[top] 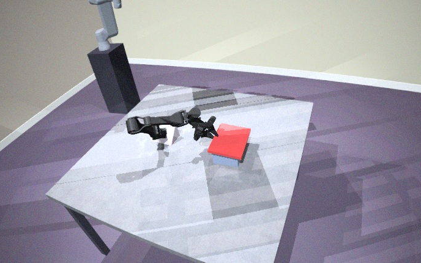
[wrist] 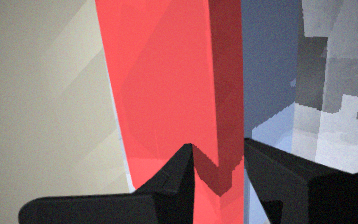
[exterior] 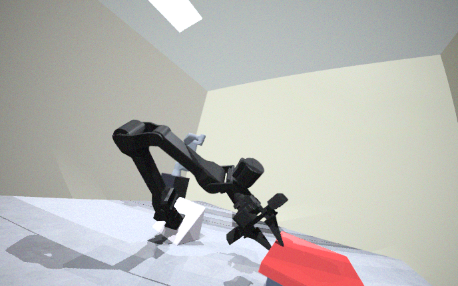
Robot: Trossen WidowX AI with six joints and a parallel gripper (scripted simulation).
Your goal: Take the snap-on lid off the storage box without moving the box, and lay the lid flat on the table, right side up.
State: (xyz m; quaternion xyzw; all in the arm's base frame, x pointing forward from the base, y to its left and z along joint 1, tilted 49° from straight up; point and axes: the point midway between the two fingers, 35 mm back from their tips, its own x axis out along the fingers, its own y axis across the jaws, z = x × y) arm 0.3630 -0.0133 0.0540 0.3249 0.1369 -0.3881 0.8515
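Right now the red lid is 8 cm ahead of my gripper tip. Round my gripper tip: pale blue storage box 7 cm ahead, 6 cm below.
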